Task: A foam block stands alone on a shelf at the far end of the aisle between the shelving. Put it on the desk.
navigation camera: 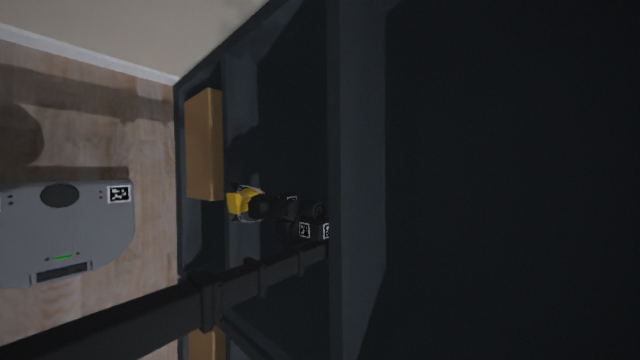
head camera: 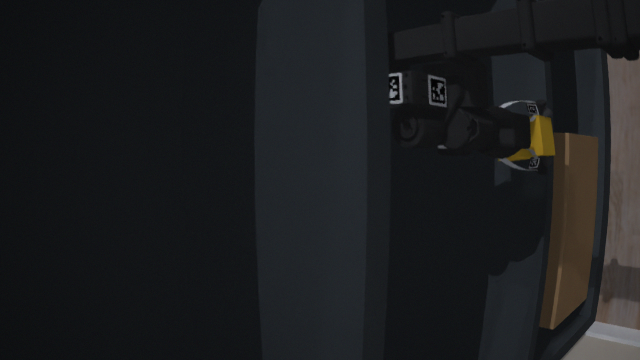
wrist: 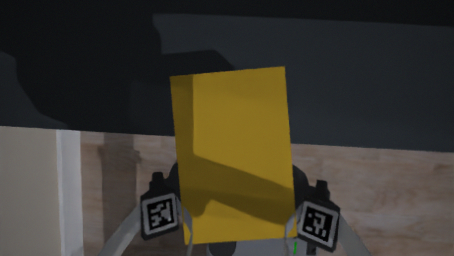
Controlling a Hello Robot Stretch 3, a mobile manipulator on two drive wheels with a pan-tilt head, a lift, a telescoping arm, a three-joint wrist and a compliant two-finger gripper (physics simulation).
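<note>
The yellow foam block is held between the two fingertips of my gripper. In the wrist view it is slightly tilted, with one finger at each side and its far end pointing up the picture. The gripper and block are by the front part of a dark shelf board; their exact height over it is hard to tell. The desk does not show in these views.
A higher dark shelf board is beside the wrist. An orange-brown box sits on a lower level close to the block, and another box shows beyond my arm. My grey base stands on the wooden floor.
</note>
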